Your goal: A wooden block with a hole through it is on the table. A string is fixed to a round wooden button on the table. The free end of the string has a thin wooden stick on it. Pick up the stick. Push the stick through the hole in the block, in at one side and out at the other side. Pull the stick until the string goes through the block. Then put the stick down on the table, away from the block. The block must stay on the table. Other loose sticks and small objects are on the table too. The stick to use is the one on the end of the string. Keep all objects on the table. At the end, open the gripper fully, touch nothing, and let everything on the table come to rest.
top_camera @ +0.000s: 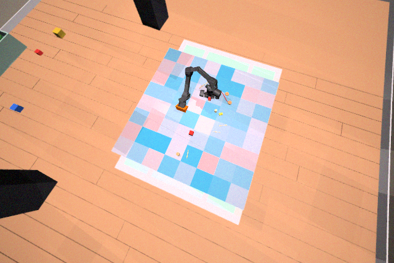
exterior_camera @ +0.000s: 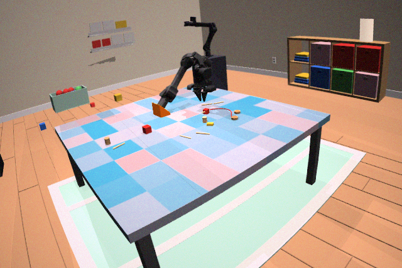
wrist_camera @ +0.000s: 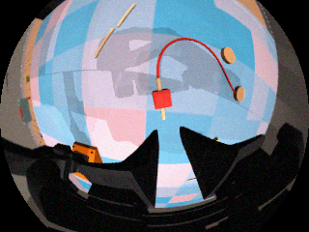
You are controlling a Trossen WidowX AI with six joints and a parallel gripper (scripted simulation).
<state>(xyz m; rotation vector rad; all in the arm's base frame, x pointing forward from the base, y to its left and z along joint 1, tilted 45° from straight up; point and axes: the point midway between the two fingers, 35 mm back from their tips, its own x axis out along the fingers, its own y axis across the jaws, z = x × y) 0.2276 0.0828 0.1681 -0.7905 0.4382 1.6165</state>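
My gripper tip is now 16 cm short of the yellow piece, 8 cm to the left of it and 8 cm above it.
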